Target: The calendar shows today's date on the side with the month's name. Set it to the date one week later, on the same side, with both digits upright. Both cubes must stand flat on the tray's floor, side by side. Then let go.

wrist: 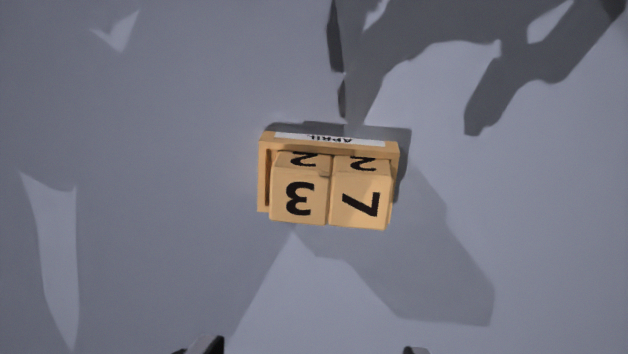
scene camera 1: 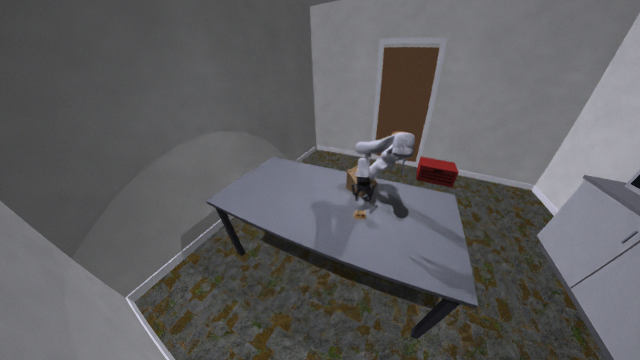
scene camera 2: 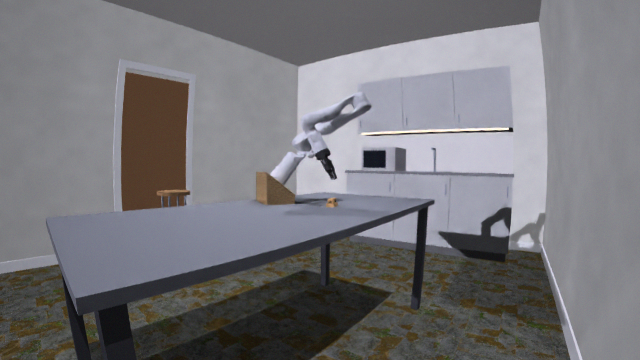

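Note:
The wooden calendar [scene camera 1: 360, 215] [scene camera 2: 332, 202] stands on the table. In the wrist view, its tray [wrist: 261, 180] has the APRIL label [wrist: 330, 139] along the upper edge, upside down in this view. Two cubes sit side by side in the tray. The left cube [wrist: 300, 197] has a 3 on top, and the right cube [wrist: 360, 202] has a 7 on top. Each shows a 2 on its label-side face, so that side reads 22. The tray's floor under the cubes is hidden. My gripper [scene camera 1: 362, 198] [scene camera 2: 333, 177] [wrist: 312, 347] is open and empty, tilted and above the calendar, touching neither cube.
The calendar is on the grey table [scene camera 1: 280, 200] [scene camera 2: 190, 240]. A wooden wedge-shaped block [scene camera 1: 352, 181] [scene camera 2: 272, 191] stands at the arm's base, behind the calendar. A red chest [scene camera 1: 437, 172] and a stool [scene camera 2: 173, 192] stand beyond the table. Arm shadows fall around the calendar.

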